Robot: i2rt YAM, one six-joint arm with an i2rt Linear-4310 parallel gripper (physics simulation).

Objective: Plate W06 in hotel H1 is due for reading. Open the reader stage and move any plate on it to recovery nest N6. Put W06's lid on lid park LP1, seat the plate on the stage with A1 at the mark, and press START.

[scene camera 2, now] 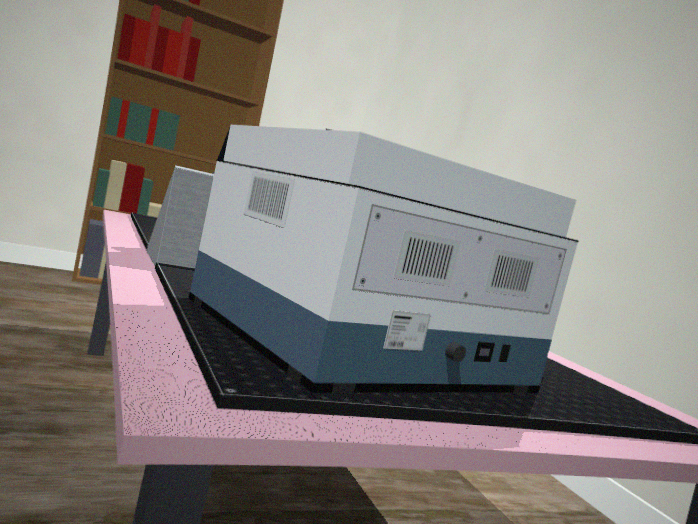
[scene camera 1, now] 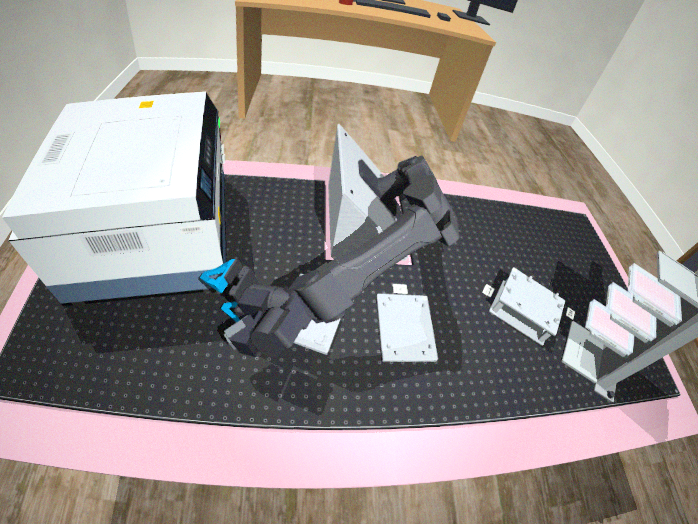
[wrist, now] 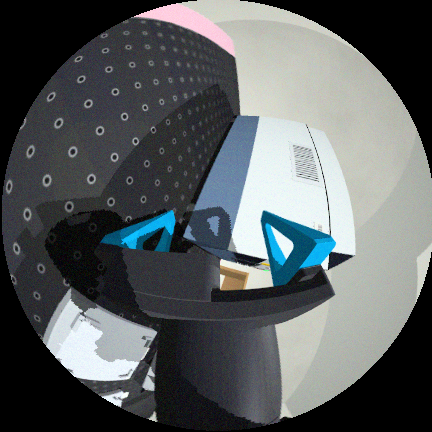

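Seen in the pictures: gripper, between the fingertips: (scene camera 1: 212,291) (wrist: 217,214); arm's base, origin of its link: (scene camera 1: 379,192).
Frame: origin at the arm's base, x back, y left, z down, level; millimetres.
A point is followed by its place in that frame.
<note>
My gripper (scene camera 1: 217,294) {x -336, y -367, z 9 mm} (wrist: 217,214) {x -336, y -367, z 9 mm} is open and empty, its blue fingers beside the reader's lower side wall. The white and blue reader (scene camera 1: 163,253) {x -308, y -460, z -67 mm} (scene camera 2: 270,225) {x 46, y -645, z -78 mm} (wrist: 275,165) {x -319, y -510, z -51 mm} stands at the left in scene camera 1; its front is seen edge-on and no extended stage shows. A slanted rack (scene camera 1: 648,352) {x -509, y 534, z -100 mm} at the right edge has several pink-topped plates beside it, including one plate (scene camera 1: 610,327) {x -421, y 509, z -53 mm} and another plate (scene camera 1: 631,310) {x -419, y 510, z -124 mm}; their labels are unreadable. A flat white holder (scene camera 1: 407,329) {x -365, y 46, z 66 mm} lies mid-board. A second holder (scene camera 1: 318,340) {x -400, y -147, z 65 mm} (wrist: 75,345) is partly hidden by the arm. I cannot tell which is N6 or LP1.
A raised white stand (scene camera 1: 529,301) {x -311, y 354, z 16 mm} with pegs is left of the rack. A tall white wedge-shaped panel (scene camera 1: 346,180) {x -111, y -109, z -116 mm} (scene camera 2: 183,219) {x 84, y -127, z -19 mm} stands beside the arm's base. The black perforated board (scene camera 1: 197,389) {x -518, y -378, z 76 mm} lies on the pink table (scene camera 1: 281,456) {x -631, y -211, z 89 mm}. A wooden desk (scene camera 1: 360,33) is behind.
</note>
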